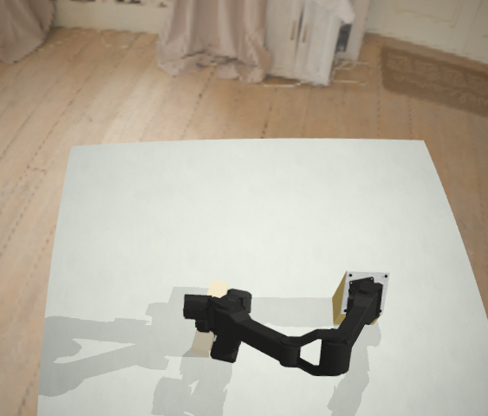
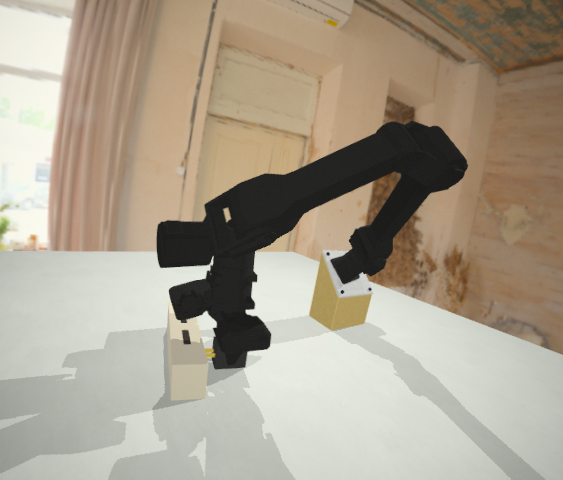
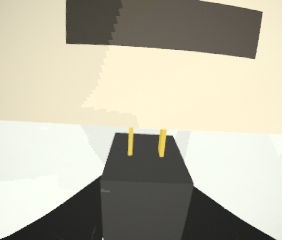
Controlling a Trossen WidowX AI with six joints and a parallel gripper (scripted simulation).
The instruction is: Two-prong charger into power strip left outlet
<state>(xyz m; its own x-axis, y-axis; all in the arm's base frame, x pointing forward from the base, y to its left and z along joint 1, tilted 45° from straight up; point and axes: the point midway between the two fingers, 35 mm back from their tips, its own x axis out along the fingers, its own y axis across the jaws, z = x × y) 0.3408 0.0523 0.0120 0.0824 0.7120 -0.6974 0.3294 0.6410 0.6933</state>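
My gripper tip is now 10 mm below the dark grey charger and 10 mm short of it.
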